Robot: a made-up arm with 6 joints. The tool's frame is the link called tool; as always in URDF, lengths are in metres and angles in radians. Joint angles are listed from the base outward. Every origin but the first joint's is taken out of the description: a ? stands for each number. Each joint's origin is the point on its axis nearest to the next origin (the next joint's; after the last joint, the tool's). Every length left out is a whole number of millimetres.
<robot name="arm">
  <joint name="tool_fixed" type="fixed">
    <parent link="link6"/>
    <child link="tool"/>
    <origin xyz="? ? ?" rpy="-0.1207 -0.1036 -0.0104"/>
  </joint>
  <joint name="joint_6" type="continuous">
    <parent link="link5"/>
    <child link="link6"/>
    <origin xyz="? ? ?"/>
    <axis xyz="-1 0 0"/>
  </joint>
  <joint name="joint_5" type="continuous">
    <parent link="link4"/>
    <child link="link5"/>
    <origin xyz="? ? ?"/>
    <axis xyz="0 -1 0"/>
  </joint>
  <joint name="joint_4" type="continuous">
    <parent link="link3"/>
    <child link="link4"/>
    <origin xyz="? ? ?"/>
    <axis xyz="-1 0 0"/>
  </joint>
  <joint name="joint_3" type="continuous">
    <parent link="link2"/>
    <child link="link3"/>
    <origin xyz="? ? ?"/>
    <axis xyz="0 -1 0"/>
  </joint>
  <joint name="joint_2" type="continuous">
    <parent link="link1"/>
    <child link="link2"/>
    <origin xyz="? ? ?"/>
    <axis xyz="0 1 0"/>
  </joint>
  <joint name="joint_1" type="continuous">
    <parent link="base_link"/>
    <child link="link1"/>
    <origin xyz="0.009 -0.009 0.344"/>
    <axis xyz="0 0 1"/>
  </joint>
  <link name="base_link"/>
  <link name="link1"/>
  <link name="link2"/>
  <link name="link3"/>
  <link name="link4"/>
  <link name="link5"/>
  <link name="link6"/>
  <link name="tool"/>
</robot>
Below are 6 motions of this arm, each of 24 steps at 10 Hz.
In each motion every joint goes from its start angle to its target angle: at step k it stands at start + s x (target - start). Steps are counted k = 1, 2, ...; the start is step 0. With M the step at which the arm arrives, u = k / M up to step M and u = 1 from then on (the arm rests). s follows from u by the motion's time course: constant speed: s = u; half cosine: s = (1 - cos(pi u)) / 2; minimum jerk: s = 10 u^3 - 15 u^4 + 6 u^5.
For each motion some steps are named. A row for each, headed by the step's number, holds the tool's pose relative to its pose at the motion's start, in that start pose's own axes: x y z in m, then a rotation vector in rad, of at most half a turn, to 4 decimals.
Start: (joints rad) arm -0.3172 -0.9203 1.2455 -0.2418 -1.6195 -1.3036
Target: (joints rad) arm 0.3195 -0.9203 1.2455 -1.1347 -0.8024 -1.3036
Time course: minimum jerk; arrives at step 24
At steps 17, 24:
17: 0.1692 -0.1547 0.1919 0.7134 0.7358 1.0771
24: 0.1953 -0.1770 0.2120 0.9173 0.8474 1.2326

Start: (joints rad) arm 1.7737 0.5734 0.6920 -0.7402 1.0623 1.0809
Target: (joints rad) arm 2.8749 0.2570 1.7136 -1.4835 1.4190 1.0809
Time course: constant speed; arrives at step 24
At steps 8, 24:
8: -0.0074 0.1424 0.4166 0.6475 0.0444 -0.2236
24: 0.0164 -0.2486 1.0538 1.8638 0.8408 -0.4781

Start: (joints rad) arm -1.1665 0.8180 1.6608 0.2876 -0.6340 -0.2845
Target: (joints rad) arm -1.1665 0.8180 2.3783 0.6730 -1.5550 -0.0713
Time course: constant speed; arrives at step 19
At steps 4, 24:
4: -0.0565 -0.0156 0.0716 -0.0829 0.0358 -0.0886
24: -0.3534 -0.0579 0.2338 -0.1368 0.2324 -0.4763

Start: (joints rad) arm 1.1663 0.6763 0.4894 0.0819 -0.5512 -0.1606
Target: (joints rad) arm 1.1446 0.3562 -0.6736 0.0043 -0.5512 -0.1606
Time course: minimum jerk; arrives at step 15
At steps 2, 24:
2: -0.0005 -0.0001 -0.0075 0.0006 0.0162 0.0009
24: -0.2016 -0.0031 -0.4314 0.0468 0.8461 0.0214

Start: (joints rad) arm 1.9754 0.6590 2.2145 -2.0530 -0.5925 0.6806
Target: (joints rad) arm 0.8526 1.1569 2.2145 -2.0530 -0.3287 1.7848
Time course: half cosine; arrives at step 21
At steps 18, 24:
18: -0.6014 -0.0381 0.6398 -1.8766 0.5488 -0.7302
24: -0.6265 -0.0053 0.6810 -1.9721 0.5933 -0.7685

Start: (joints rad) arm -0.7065 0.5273 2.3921 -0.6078 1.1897 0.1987
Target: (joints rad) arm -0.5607 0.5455 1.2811 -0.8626 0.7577 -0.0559
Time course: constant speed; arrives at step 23
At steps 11, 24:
11: -0.3128 -0.1307 0.0375 -0.1257 0.6864 -0.1443
24: -0.5835 -0.2087 0.2698 -0.2816 1.3796 -0.4641

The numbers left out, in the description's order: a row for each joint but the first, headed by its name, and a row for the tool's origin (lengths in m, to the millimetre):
tool: 0 0.002 -0.026
joint_6: -0.004 0 -0.02
joint_5: 0 -0.158 -0.016
joint_4: 0.52 0 0.005
joint_3: 0.023 0 0.553
joint_2: 0.014 -0.056 0

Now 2 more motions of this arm.
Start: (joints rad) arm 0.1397 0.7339 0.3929 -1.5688 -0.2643 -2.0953
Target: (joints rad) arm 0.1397 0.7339 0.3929 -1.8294 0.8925 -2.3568
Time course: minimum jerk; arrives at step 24
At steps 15, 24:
15: 0.0103 -0.0227 0.0056 0.4362 0.3838 0.7111
24: 0.0134 -0.0320 0.0069 0.5849 0.5287 0.9871

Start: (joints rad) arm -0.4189 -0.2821 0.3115 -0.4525 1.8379 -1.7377
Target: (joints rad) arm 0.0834 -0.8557 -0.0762 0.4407 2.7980 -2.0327
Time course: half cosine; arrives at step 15
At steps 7, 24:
7: 0.1037 0.0836 -0.0823 0.4673 0.2066 0.3982
24: 0.2228 0.2081 -0.0978 1.0640 0.3911 0.9714

